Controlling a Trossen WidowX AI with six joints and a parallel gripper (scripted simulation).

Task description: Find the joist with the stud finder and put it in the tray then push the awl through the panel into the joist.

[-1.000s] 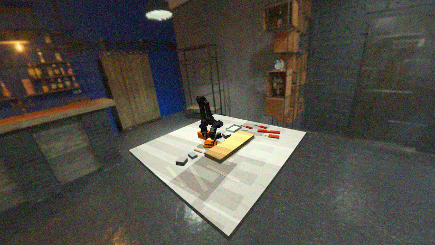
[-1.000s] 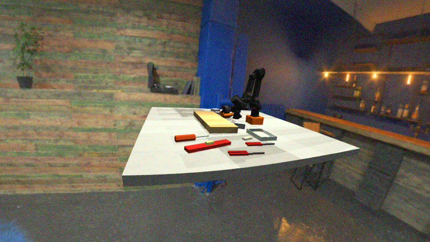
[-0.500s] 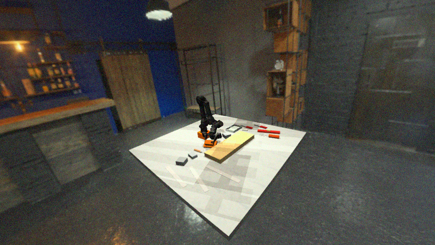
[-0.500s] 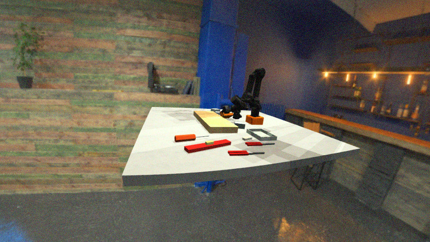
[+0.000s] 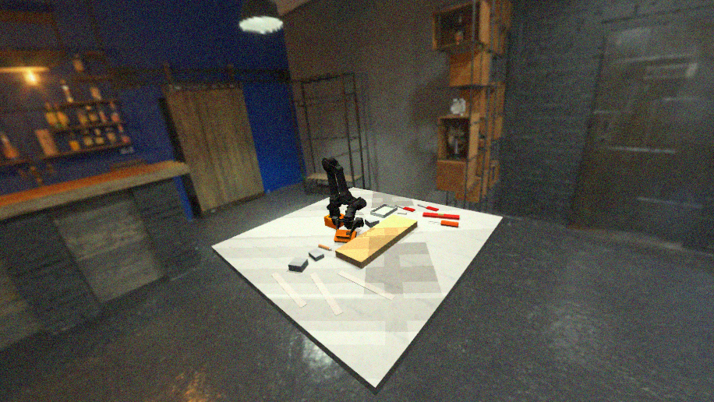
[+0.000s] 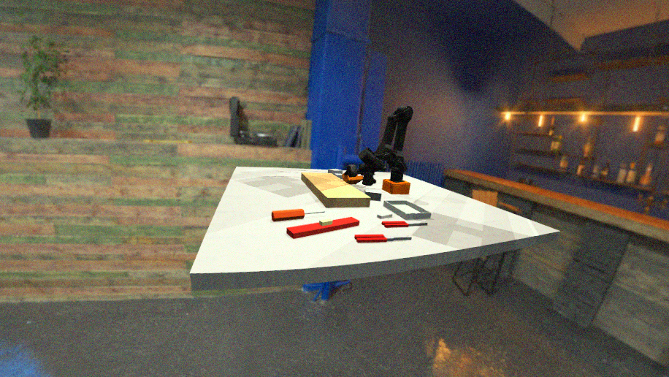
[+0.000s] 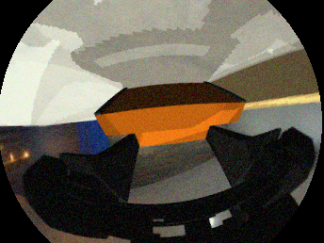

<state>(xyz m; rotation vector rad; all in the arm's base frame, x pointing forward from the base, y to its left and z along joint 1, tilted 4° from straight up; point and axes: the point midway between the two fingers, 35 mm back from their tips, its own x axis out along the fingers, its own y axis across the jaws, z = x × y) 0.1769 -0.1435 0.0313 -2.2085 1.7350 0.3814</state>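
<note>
Right now the orange stud finder is 1 cm below my gripper tip and 1 cm ahead of it. Also, from my gripper tip: grey tray (46 cm to the left, 5 cm below, 3 cm ahead); awl (10 cm to the right, 6 cm below, 4 cm behind); red level (51 cm to the left, 42 cm ahead, 5 cm below).
</note>
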